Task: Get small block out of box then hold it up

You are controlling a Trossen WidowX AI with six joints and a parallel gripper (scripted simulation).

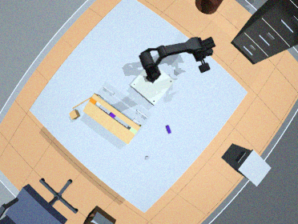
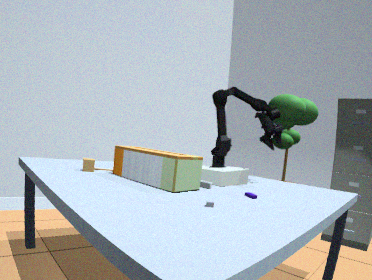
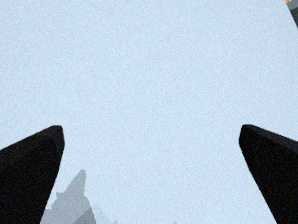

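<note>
The clear-fronted box lies 600 mm ahead of my gripper tip, 270 mm to the right of it and 130 mm below it. From my gripper tip the other things lie so: purple block 610 mm ahead, 270 mm to the right, 110 mm below.
</note>
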